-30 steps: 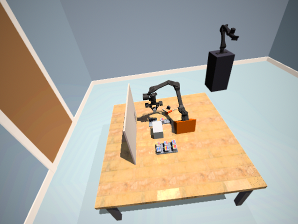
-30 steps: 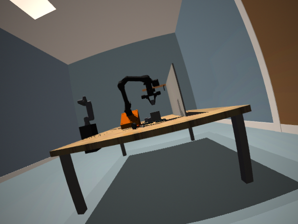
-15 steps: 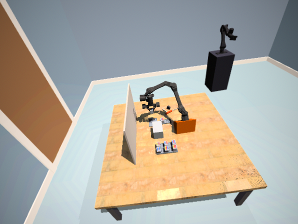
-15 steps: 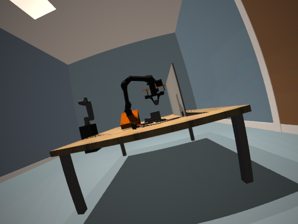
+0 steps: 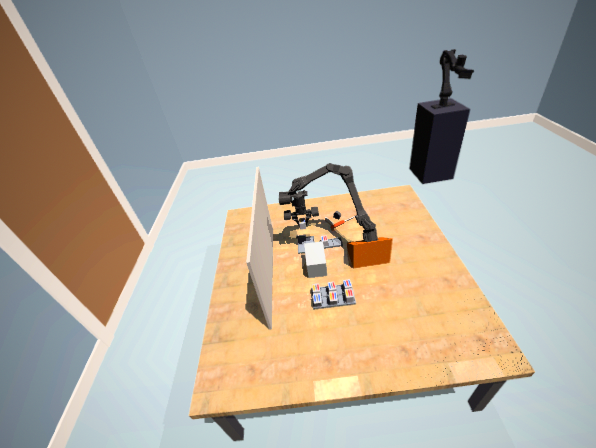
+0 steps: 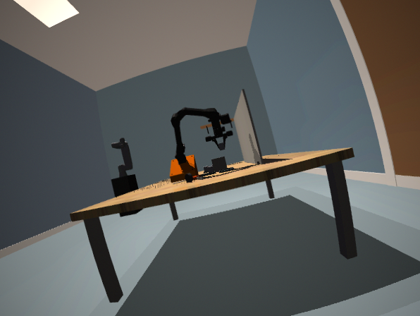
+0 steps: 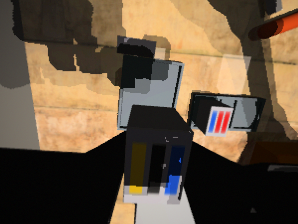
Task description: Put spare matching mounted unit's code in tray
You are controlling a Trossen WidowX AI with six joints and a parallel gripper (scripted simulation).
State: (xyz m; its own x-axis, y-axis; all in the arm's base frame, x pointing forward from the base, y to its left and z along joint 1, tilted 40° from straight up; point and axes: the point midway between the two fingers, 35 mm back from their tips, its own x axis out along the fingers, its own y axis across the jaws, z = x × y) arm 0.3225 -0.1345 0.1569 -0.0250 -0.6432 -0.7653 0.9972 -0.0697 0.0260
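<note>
My gripper tip is 15 cm above the grey tray. From my gripper tip the other things lie so: mounted unit: 3 cm behind, 18 cm to the left, 10 cm below; then white panel: 21 cm ahead, 16 cm to the left, 7 cm above.
</note>
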